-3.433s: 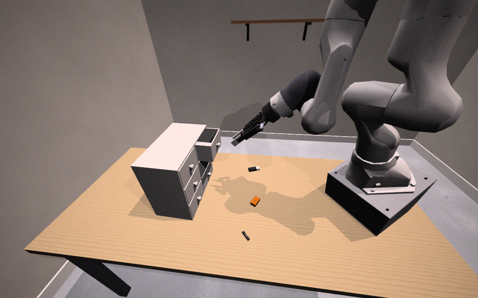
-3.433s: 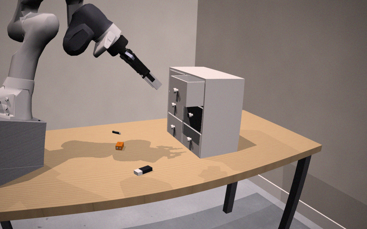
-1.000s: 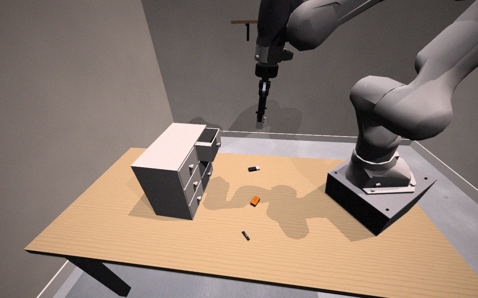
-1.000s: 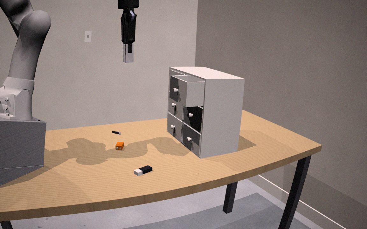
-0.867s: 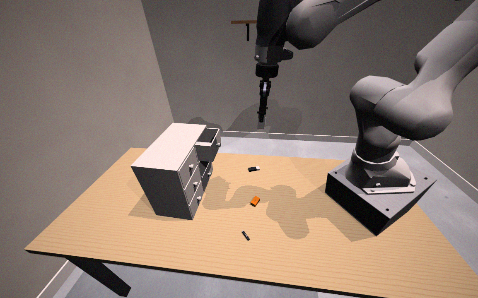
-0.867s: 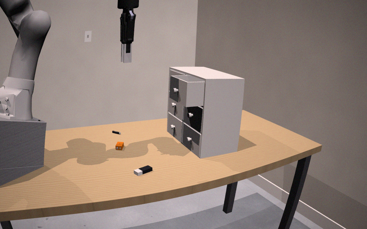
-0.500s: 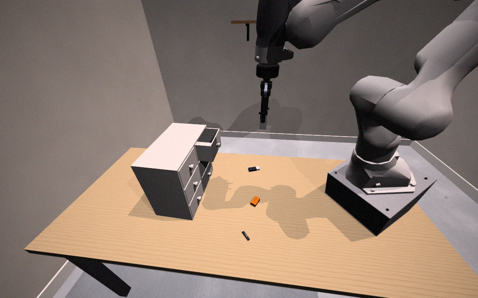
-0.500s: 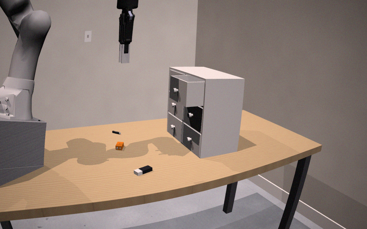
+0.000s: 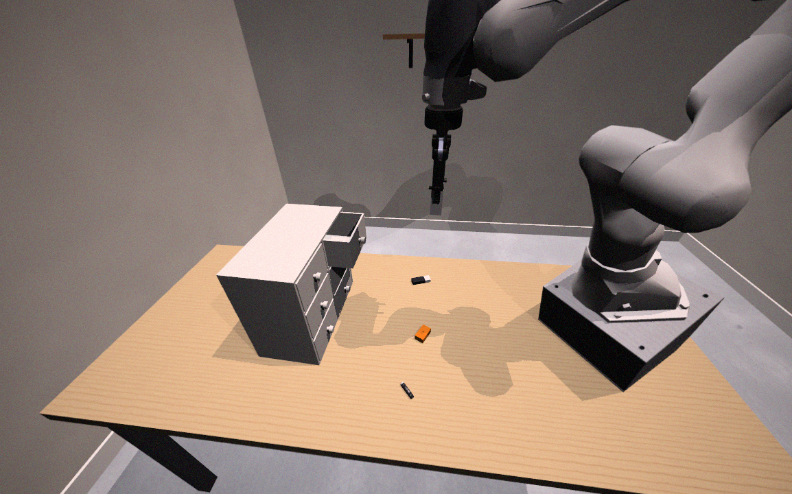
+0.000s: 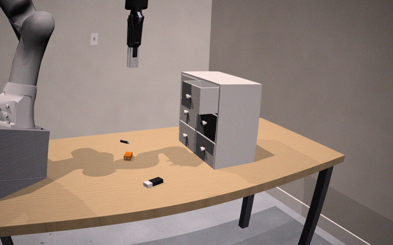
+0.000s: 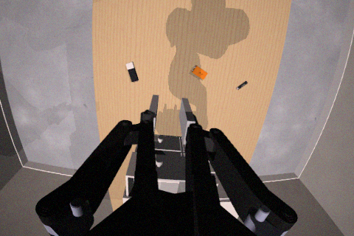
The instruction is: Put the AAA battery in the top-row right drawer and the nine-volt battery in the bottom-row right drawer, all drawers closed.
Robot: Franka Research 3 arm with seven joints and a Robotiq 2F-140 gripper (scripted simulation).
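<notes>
My hand is 38 cm above the AAA battery, 28 cm to the right of it and 1 cm past it. The rest, counted from my hand: orange nine-volt battery (38 cm below, 10 cm to the left, 1 cm behind).
</notes>
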